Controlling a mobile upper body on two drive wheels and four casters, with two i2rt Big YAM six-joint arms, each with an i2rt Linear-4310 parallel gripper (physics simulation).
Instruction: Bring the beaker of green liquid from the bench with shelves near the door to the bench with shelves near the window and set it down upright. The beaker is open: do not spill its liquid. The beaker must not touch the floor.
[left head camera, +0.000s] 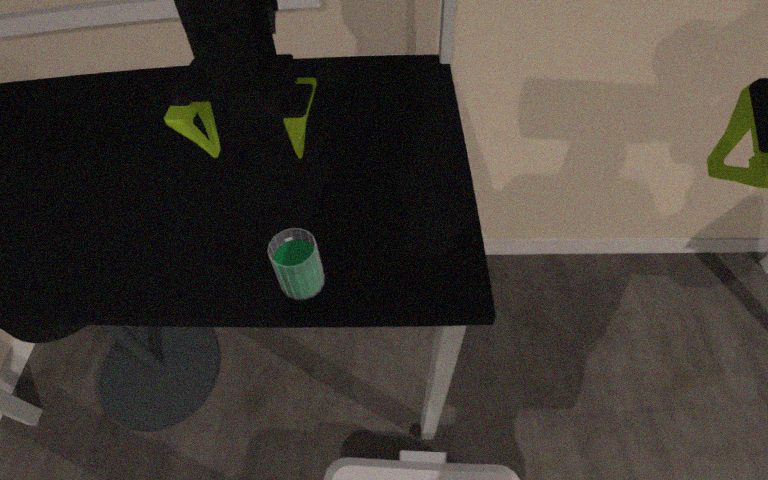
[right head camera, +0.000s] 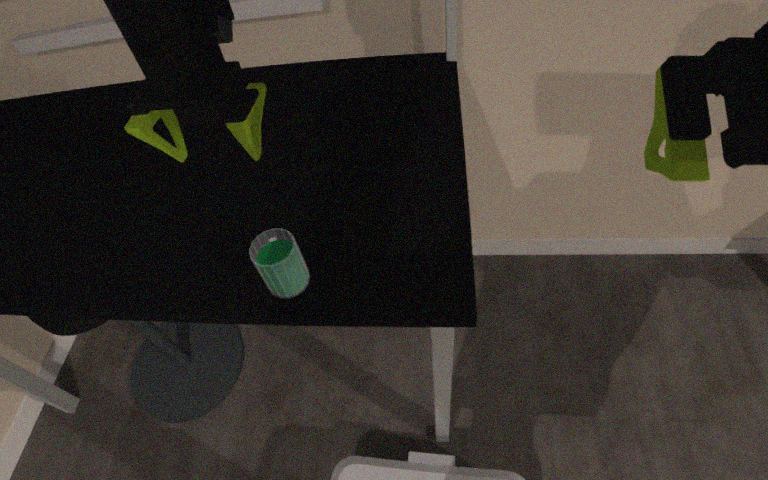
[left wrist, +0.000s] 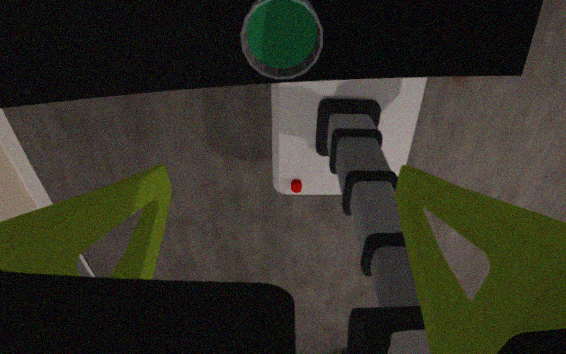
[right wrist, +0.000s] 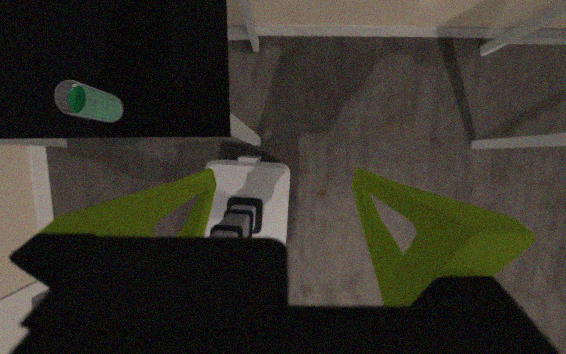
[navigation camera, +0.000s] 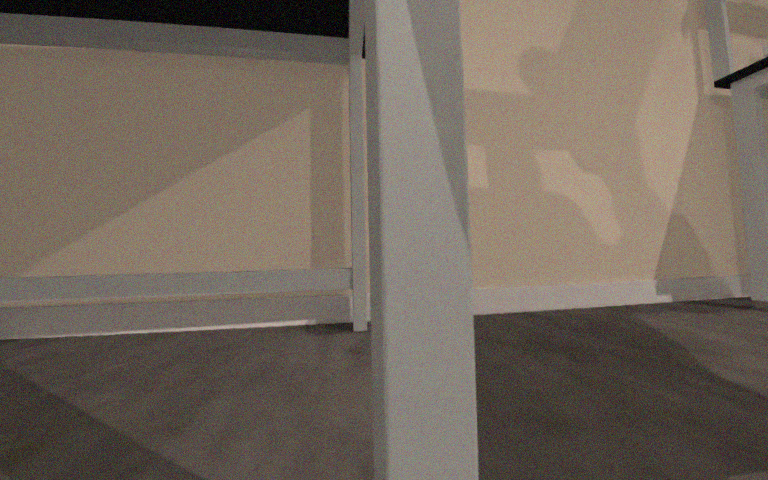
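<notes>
The open beaker of green liquid (left head camera: 299, 268) (right head camera: 283, 271) (left wrist: 282, 35) (right wrist: 97, 105) stands upright on the black bench top (left head camera: 396, 198) (right head camera: 385, 198) (left wrist: 425, 40) (right wrist: 175, 60), close to its front edge. My left gripper (left head camera: 258, 156) (right head camera: 220, 159) (left wrist: 283, 178) is open and empty. In both head views it shows above and slightly left of the beaker, its fingertips pointing toward it, apart from it. My right gripper (right wrist: 284, 176) is open and empty, off to the right beyond the bench's right end. The bench's shelves and the other bench's top surface do not show clearly.
A pale bench leg (left head camera: 444, 379) (right head camera: 444, 379) (navigation camera: 424, 226) stands under the front right corner. My white base (left head camera: 421, 472) (left wrist: 300, 145) (right wrist: 275, 200) is in front of the bench. A round blue-grey disc (left head camera: 158, 379) (right head camera: 186, 373) lies beneath the bench. A wall (left head camera: 594, 45) (right head camera: 594, 45) is behind.
</notes>
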